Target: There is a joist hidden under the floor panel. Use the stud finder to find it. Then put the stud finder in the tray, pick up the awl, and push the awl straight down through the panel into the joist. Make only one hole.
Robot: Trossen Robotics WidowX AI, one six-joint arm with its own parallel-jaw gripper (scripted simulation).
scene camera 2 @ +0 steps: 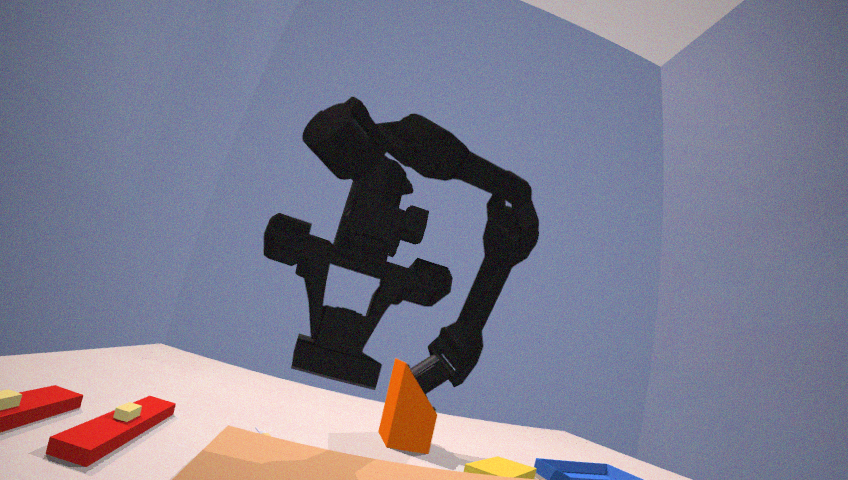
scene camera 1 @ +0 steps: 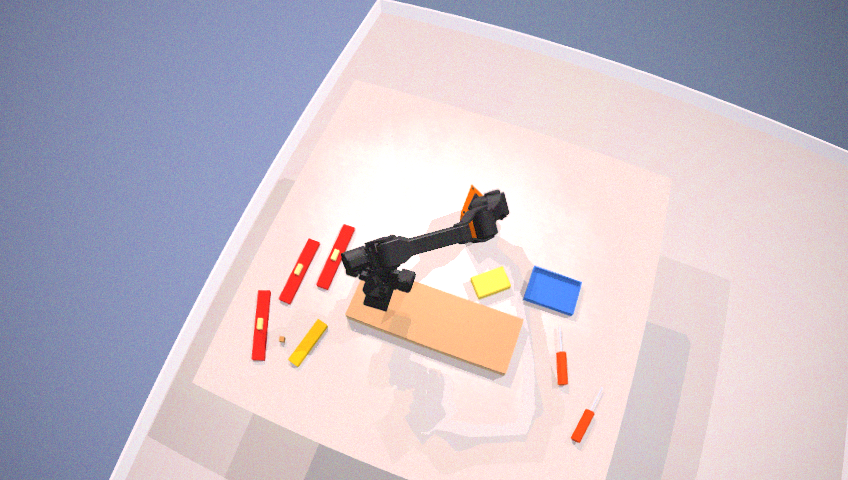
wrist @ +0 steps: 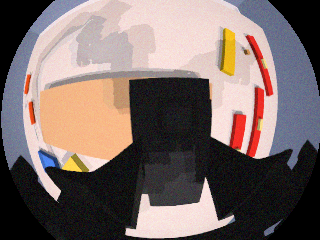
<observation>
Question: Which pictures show my gripper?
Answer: Scene camera 2, scene camera 1 and the wrist view: all of them.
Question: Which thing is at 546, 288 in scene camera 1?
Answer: A blue tray.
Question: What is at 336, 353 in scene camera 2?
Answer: A stud finder.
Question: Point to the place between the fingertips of my gripper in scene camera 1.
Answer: At 379, 290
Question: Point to a stud finder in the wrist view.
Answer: At 173, 116
</observation>
